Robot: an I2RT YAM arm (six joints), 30 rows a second.
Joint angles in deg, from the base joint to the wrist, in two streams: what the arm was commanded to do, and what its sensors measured. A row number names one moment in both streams.
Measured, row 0:
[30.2, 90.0, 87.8, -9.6, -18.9, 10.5]
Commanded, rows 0 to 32:
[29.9, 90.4, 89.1, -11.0, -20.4, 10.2]
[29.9, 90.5, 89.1, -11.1, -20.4, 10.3]
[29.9, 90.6, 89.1, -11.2, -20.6, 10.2]
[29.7, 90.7, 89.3, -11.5, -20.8, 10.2]
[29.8, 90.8, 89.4, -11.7, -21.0, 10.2]
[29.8, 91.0, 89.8, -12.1, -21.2, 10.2]
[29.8, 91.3, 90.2, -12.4, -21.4, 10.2]
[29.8, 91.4, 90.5, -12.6, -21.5, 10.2]
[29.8, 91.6, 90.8, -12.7, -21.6, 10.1]
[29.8, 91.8, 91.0, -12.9, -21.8, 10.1]
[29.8, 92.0, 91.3, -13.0, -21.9, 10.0]
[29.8, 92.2, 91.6, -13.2, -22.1, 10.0]
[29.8, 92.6, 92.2, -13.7, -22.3, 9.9]
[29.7, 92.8, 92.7, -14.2, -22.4, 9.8]
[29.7, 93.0, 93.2, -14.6, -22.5, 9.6]
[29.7, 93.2, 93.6, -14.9, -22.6, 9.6]
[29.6, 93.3, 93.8, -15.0, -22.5, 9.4]
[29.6, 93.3, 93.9, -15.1, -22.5, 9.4]
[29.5, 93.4, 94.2, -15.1, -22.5, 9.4]
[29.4, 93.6, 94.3, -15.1, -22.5, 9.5]
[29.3, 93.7, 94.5, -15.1, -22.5, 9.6]
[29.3, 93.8, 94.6, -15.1, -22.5, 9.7]
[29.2, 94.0, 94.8, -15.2, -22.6, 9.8]
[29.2, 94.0, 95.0, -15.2, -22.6, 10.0]
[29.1, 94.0, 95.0, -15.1, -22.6, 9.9]
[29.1, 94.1, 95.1, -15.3, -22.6, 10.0]
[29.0, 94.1, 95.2, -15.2, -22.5, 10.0]
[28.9, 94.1, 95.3, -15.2, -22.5, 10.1]
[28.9, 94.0, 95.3, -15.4, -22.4, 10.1]
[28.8, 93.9, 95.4, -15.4, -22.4, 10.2]
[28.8, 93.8, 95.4, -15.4, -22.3, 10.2]
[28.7, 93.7, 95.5, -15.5, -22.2, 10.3]
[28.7, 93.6, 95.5, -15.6, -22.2, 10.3]
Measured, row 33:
[29.0, 93.7, 93.3, -15.1, -21.7, 10.5]
